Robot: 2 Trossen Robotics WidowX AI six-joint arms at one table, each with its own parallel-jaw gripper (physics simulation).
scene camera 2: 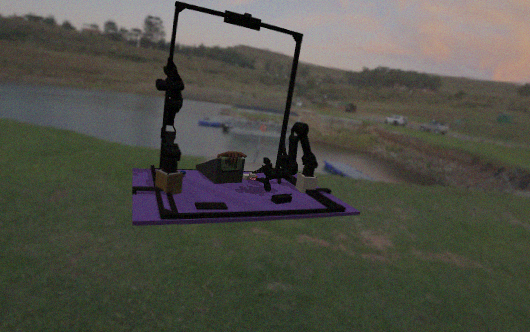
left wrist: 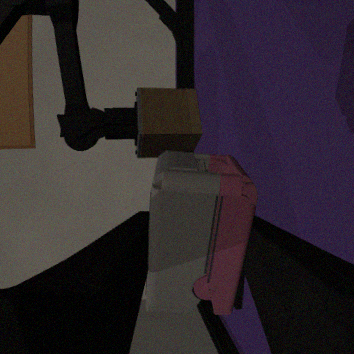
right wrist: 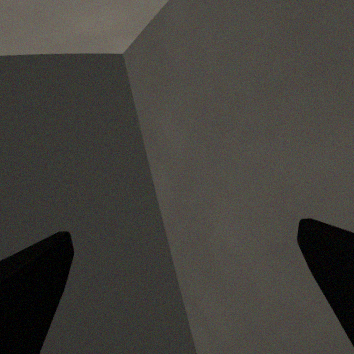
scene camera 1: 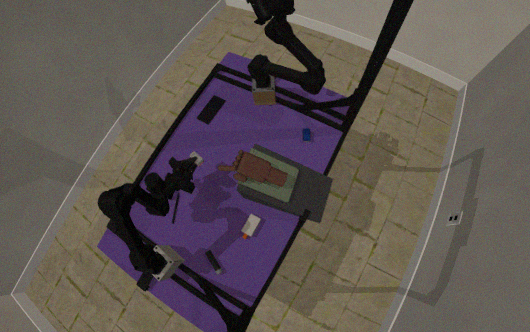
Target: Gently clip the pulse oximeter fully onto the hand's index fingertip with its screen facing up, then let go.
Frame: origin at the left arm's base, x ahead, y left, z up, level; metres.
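Seen in the pictures: left gripper, fingertip midpoint: (scene camera 2: 252, 175) (left wrist: 194, 223) (scene camera 1: 197, 159); right gripper, fingertip midpoint: (scene camera 2: 171, 62) (right wrist: 186, 236); left arm's base, link origin: (scene camera 2: 307, 175) (scene camera 1: 157, 263); right arm's base, link origin: (scene camera 2: 169, 171) (left wrist: 136, 123) (scene camera 1: 263, 82).
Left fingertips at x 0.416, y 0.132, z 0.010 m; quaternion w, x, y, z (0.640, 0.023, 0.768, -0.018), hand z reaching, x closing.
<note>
Pixels of each thing's top centre, then the offset from my left fingertips to it. "spot": a spot on its surface instead.
- pulse oximeter, top centre: (left wrist: 139, 238) (scene camera 1: 194, 157) dx +0.000, dy +0.004, dz +0.020 m
- pad, surface spot: (scene camera 1: 285, 193) spot: dx +0.094, dy -0.363, dz -0.011 m
- white box, top centre: (scene camera 1: 249, 227) dx -0.087, dy -0.319, dz -0.087 m
- blue block, top centre: (scene camera 1: 306, 133) dx +0.375, dy -0.280, dz -0.083 m
- dark flat slab, top centre: (scene camera 2: 211, 205) (scene camera 1: 210, 108) dx +0.241, dy +0.181, dz -0.107 m
- dark cylinder, top centre: (scene camera 1: 212, 262) dx -0.288, dy -0.286, dz -0.088 m
- thin black rod, top centre: (scene camera 1: 175, 207) dx -0.220, dy -0.004, dz -0.106 m
The pulse oximeter (left wrist: 185, 225) (scene camera 1: 196, 159), a pale grey shell with a pink one, is held upright between the fingers of my left gripper (left wrist: 194, 223). In scene camera 1 it is above the mat, to the left of the hand and apart from it. The brown hand (scene camera 1: 265, 169) (scene camera 2: 232, 154) lies on a green pad, with its index finger (scene camera 1: 226, 168) reaching out to the left. The oximeter's screen cannot be made out. My right gripper (right wrist: 186, 236) is open and empty, raised far from the hand and facing the walls.
The pad (scene camera 1: 285, 193) rests on a grey wedge block (scene camera 1: 316, 197) (scene camera 2: 214, 172). On the purple mat are a white box (scene camera 1: 251, 225) with an orange part, a blue block (scene camera 1: 306, 134), a dark flat slab (scene camera 1: 211, 110), a dark cylinder (scene camera 1: 213, 261) and a thin black rod (scene camera 1: 175, 207). Black frame bars edge the mat.
</note>
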